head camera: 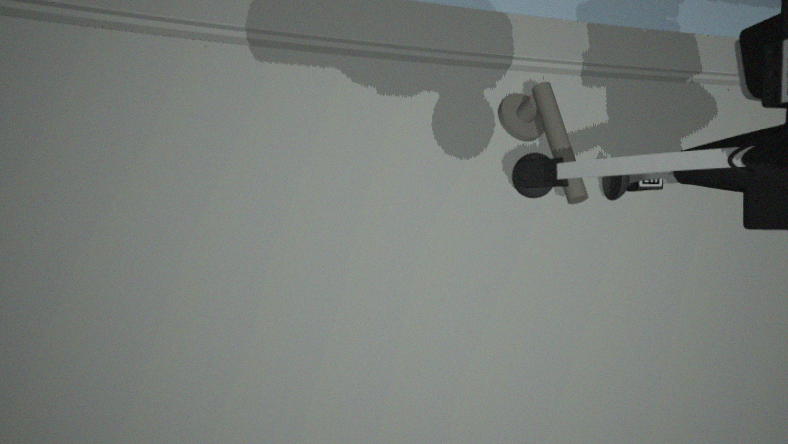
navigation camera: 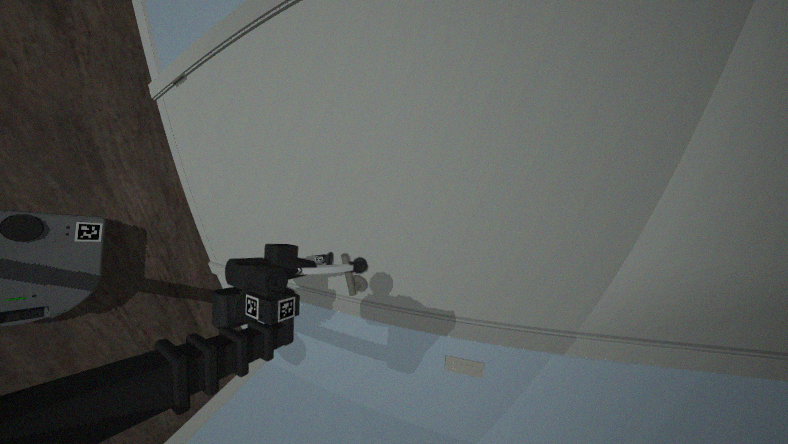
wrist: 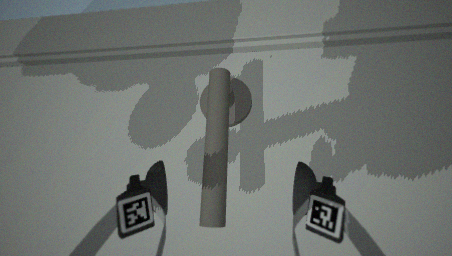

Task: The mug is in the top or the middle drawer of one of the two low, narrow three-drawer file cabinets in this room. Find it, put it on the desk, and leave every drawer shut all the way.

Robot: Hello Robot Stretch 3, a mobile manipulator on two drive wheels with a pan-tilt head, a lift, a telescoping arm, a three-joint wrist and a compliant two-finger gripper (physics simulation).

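Frame: origin at the robot's base, x back, y right, z up, level; centimetres.
Seen in the pictures: gripper, between the fingertips: [head camera: 559, 178]; robot's base, origin of its link: [navigation camera: 24, 226].
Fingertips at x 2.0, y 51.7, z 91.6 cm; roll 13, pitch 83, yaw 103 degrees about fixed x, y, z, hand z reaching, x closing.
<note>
Pixels of each thing's top centre, then the offset from my fingertips to it. "spot": a spot on its surface instead. Level surfaces: height alone.
- grey-brown lever handle, a spot on its surface: [head camera: 553, 118] [navigation camera: 350, 283] spot: dx +5.5, dy -0.8, dz +1.3 cm
- small beige plate, centre of its top: [navigation camera: 483, 371] dx +30.7, dy +17.8, dz +36.2 cm
- Brown wooden floor, height of its surface: dz -91.6 cm
The mug, the file cabinets and the desk do not show in these views. My gripper [head camera: 573, 180] [navigation camera: 344, 261] [wrist: 230, 179] is open, with nothing held. Its two fingertips stand well apart, one on each side of the free end of a grey-brown lever handle [head camera: 553, 118] [navigation camera: 351, 282] [wrist: 218, 125]. In the wrist view the handle's bar lies left of the middle between the fingertips, apart from both. The handle's round base sits on a pale grey door [head camera: 330, 248] [navigation camera: 468, 165] [wrist: 75, 145].
A blue wall [head camera: 727, 19] [navigation camera: 523, 408] [wrist: 55, 9] lies past the door's frame lines. A small beige plate [navigation camera: 464, 366] is on it. Brown wooden floor [navigation camera: 82, 110] shows at left in the navigation view, with my grey base [navigation camera: 49, 259] over it.
</note>
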